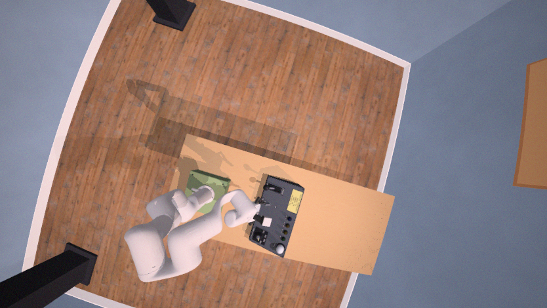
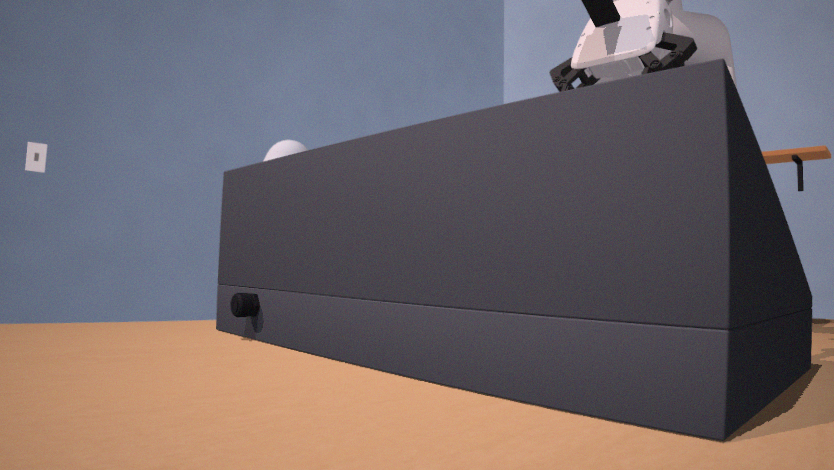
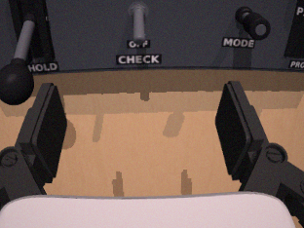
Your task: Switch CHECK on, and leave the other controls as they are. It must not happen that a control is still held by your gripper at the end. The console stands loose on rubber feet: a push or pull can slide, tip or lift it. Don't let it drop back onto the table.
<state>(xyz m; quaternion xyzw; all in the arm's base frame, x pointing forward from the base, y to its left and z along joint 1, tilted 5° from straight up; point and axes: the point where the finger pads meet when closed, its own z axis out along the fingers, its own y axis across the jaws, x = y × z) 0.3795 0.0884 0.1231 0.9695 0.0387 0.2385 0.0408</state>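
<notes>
The check toggle lies 60 mm ahead of my hand and 140 mm below it. From my hand the other things lie so: dark grey console (100 mm ahead, 60 mm to the right, 160 mm below); mode knob (70 mm ahead, 120 mm to the right, 130 mm below); black lever (30 mm ahead, 120 mm to the left, 120 mm below).
</notes>
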